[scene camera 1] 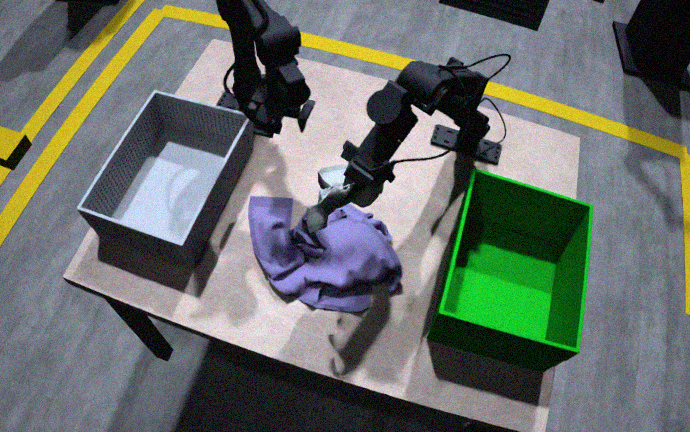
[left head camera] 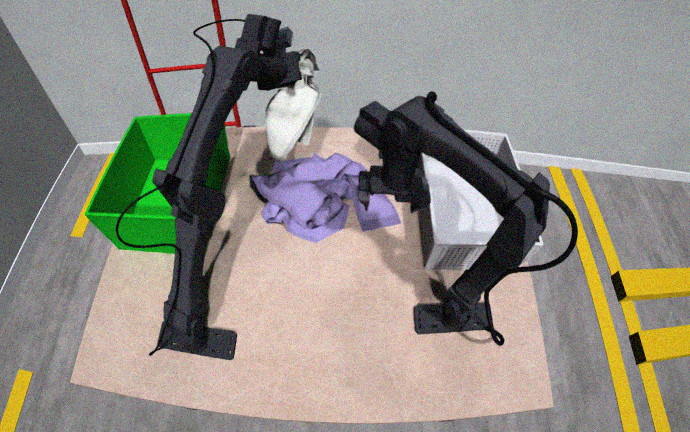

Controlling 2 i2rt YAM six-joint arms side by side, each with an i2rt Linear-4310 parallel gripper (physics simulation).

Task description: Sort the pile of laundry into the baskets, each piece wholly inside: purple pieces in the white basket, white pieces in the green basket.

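Note:
A white piece (left head camera: 292, 119) (scene camera 1: 333, 178) hangs from my left gripper (left head camera: 309, 63) (scene camera 1: 316, 218), which is shut on it above the back of the pile. A crumpled purple pile (left head camera: 305, 188) (scene camera 1: 351, 254) lies between the baskets; its separate pieces cannot be told apart. My right gripper (left head camera: 391, 200) (scene camera 1: 289, 124) is open, holds no cloth and is raised beside the white basket (left head camera: 450, 255) (scene camera 1: 137, 254). The green basket (left head camera: 145, 231) (scene camera 1: 499, 339) stands on the opposite side. No laundry shows inside either basket, though the arms hide parts of both in the head camera.
Both baskets stand on the pale table (left head camera: 330, 346) (scene camera 1: 239, 325), with the pile between them. My left arm reaches across in front of the green basket in the head view. My right arm bends over the white basket there. A red frame (left head camera: 175, 68) stands behind the table.

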